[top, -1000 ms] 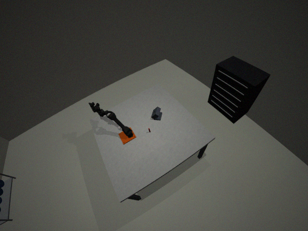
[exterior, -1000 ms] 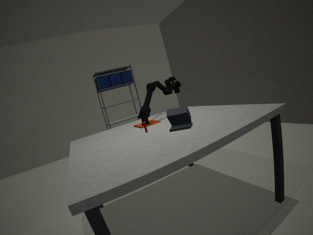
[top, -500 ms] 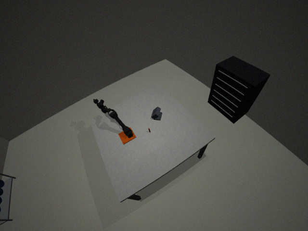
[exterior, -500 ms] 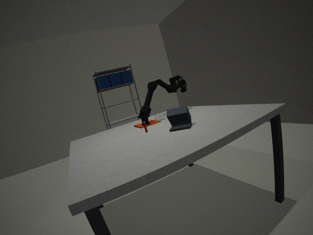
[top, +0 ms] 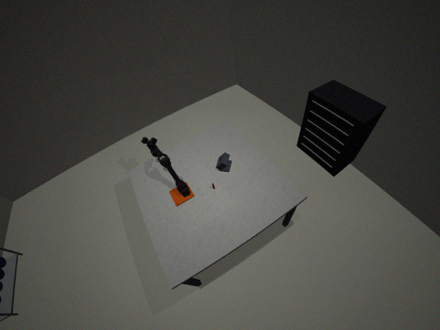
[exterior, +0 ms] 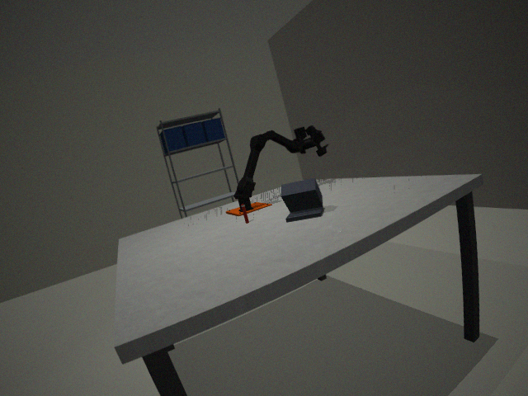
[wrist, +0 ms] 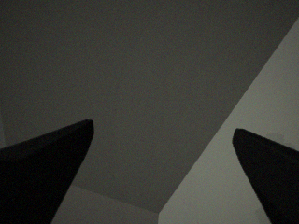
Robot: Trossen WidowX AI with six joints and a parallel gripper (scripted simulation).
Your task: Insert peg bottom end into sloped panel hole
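Now: gripper tip 64 cm short of the grey sloped panel, 49 cm to the left of it and 19 cm above it. Round my gripper tip: red peg (68 cm to the right, 46 cm ahead, 20 cm below).
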